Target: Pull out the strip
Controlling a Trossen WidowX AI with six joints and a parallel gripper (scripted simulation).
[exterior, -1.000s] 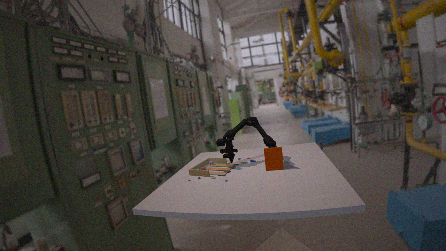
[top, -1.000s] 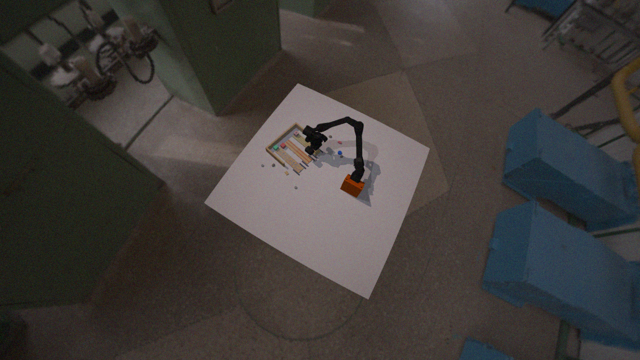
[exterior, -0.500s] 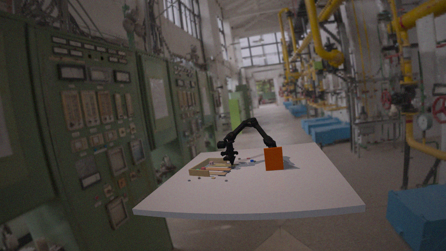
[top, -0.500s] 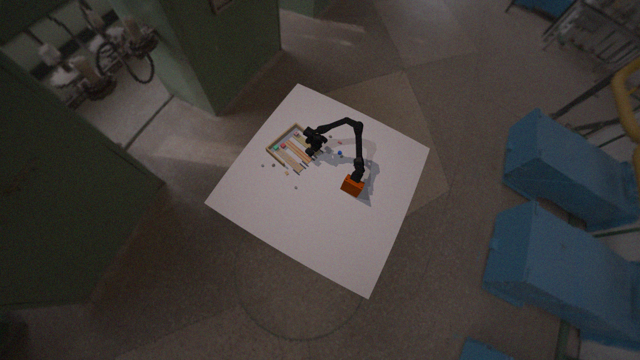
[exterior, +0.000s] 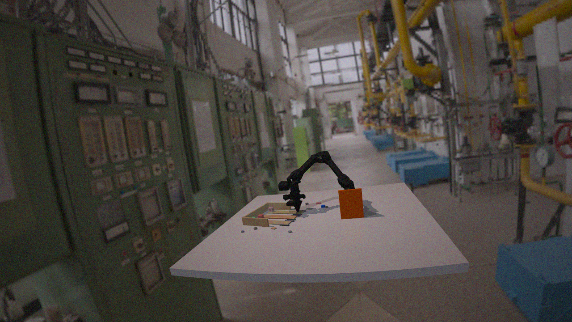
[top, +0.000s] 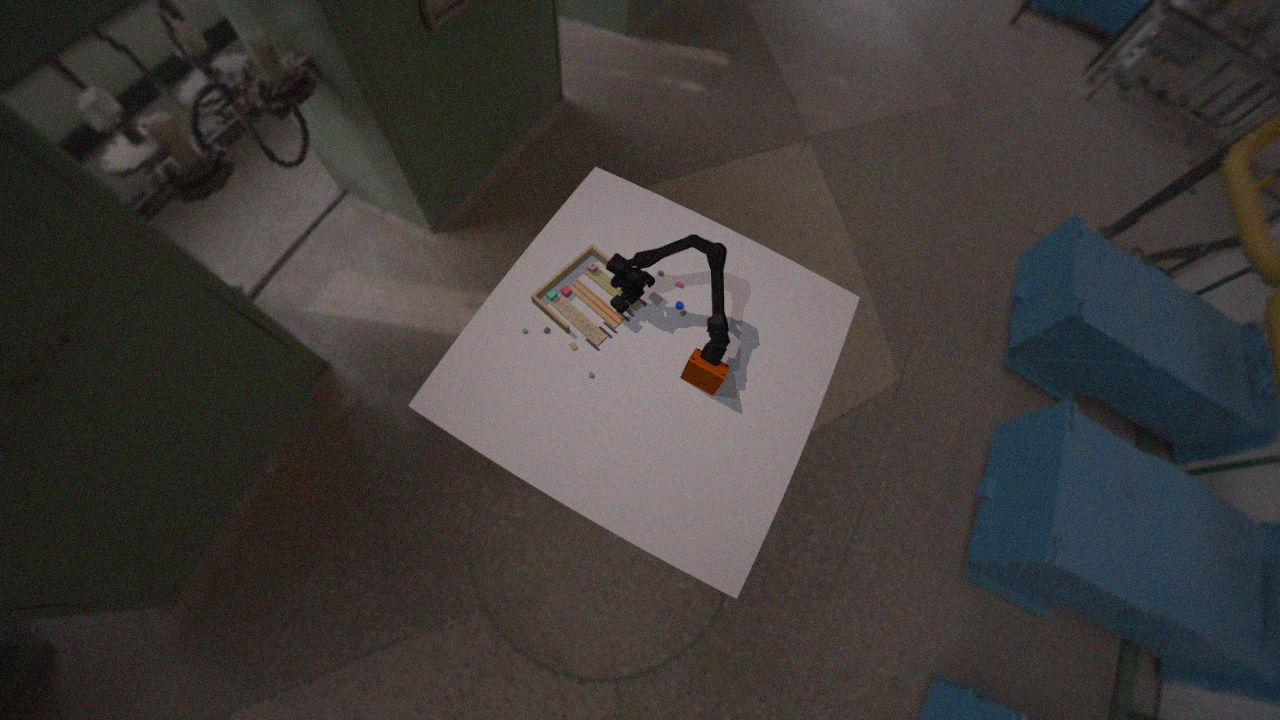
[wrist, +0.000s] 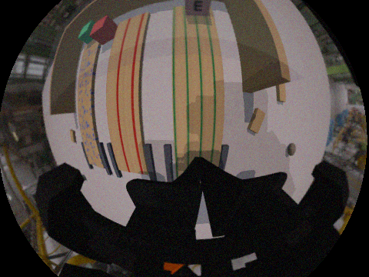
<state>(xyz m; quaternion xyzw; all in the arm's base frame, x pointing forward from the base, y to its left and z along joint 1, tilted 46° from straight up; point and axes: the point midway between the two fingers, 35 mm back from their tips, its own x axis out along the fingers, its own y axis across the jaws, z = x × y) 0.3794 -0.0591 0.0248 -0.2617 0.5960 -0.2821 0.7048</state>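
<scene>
Now: gripper tip 15 cm past the small blue piece and 11 cm to the left of it.
</scene>
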